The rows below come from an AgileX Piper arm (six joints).
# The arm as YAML. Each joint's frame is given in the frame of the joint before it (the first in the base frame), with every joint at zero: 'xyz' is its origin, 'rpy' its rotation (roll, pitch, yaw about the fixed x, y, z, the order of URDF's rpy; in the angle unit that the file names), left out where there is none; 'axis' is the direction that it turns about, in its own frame. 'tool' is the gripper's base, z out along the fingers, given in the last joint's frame.
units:
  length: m
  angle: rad
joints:
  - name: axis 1
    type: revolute
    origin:
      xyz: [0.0, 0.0, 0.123]
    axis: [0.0, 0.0, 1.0]
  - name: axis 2
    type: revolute
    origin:
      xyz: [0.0, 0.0, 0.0]
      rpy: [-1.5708, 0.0, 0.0]
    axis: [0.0, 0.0, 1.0]
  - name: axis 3
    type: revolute
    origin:
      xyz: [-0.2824, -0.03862, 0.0]
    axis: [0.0, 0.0, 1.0]
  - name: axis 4
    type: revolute
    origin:
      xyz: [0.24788, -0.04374, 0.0]
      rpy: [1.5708, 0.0, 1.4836]
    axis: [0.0, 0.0, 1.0]
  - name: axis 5
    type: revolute
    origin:
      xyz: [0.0, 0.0, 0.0]
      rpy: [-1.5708, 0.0, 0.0]
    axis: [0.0, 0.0, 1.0]
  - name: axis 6
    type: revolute
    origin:
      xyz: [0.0, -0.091, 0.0]
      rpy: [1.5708, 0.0, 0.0]
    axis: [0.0, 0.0, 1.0]
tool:
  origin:
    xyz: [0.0, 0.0, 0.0]
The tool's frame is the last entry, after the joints.
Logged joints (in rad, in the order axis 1, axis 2, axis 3, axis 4, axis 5, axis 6), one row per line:
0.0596 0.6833 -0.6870 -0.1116 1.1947 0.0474
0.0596 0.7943 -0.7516 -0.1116 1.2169 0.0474
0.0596 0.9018 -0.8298 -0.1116 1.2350 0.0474
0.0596 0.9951 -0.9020 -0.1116 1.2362 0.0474
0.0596 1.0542 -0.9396 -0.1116 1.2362 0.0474
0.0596 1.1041 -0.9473 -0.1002 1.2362 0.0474
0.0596 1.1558 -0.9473 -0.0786 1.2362 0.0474
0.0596 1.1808 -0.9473 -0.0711 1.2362 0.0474
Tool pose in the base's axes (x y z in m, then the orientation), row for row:
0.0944 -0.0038 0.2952 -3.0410 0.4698 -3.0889
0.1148 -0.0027 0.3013 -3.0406 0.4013 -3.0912
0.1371 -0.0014 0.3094 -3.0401 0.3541 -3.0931
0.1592 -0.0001 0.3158 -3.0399 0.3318 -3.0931
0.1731 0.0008 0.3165 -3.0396 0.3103 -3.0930
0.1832 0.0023 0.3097 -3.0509 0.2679 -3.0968
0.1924 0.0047 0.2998 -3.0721 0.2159 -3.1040
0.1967 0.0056 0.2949 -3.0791 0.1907 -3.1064
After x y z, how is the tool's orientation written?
As angles about the fixed x, y, z axes (roll, pitch, yaw), in radians.
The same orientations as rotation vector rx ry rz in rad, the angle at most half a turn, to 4 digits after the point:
-0.0381 2.6671 -0.1174
-0.0408 2.7353 -0.1242
-0.0422 2.7823 -0.1292
-0.0441 2.8044 -0.1313
-0.0461 2.8258 -0.1335
-0.0467 2.8691 -0.1215
-0.0439 2.9227 -0.0956
-0.0431 2.9483 -0.0872

